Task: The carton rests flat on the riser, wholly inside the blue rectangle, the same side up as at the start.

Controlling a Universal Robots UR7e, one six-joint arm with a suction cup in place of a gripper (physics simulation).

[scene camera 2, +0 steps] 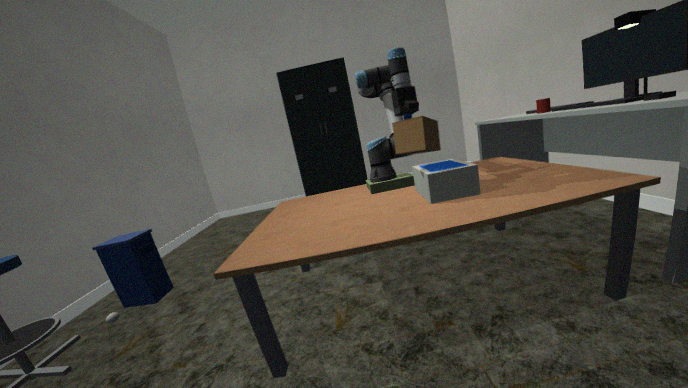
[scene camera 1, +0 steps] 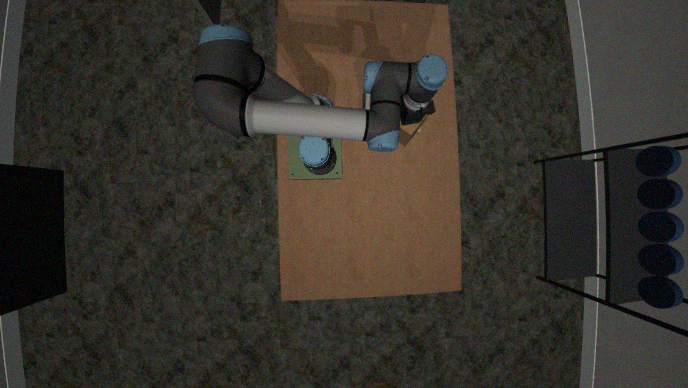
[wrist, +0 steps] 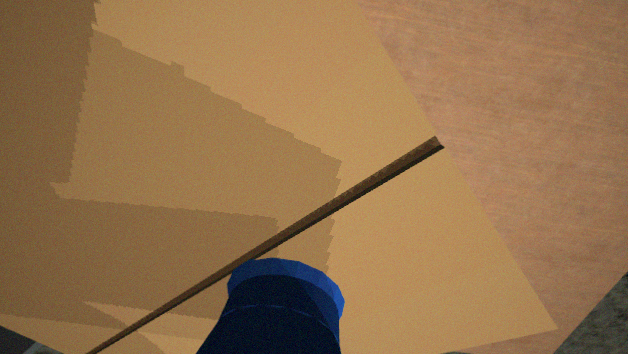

Scene:
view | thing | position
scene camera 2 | carton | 420,134
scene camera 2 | grey riser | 451,179
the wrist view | suction cup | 272,298
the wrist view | carton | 154,154

